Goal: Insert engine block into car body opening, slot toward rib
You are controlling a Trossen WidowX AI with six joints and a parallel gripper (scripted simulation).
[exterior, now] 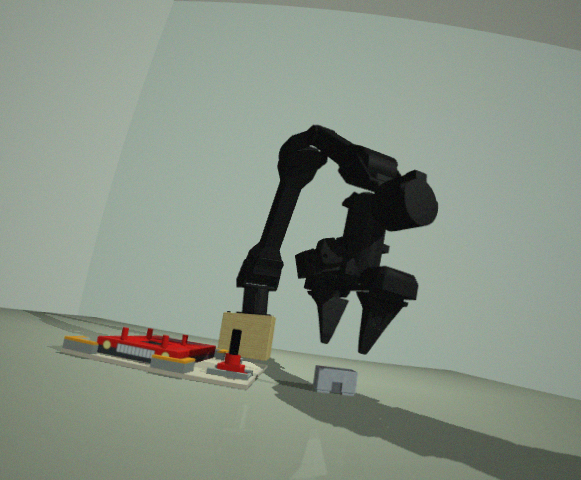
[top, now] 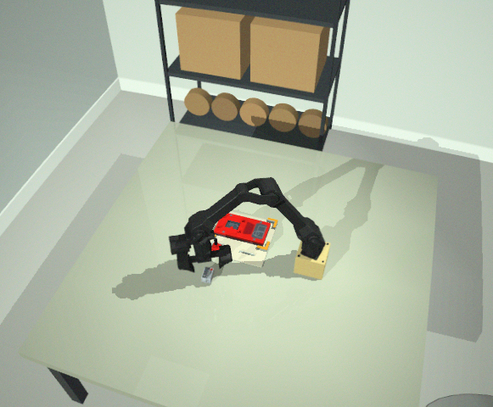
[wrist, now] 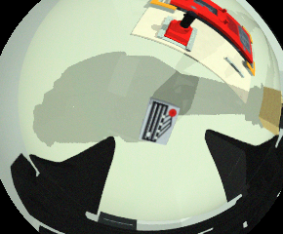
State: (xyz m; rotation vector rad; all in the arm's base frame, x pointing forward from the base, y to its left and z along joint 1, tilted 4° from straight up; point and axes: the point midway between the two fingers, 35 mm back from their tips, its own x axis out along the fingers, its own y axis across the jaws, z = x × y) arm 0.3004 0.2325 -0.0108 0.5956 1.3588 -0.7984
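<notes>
Now: the grey engine block 1 cm ahead of my gripper tip and 4 cm below it.
</notes>
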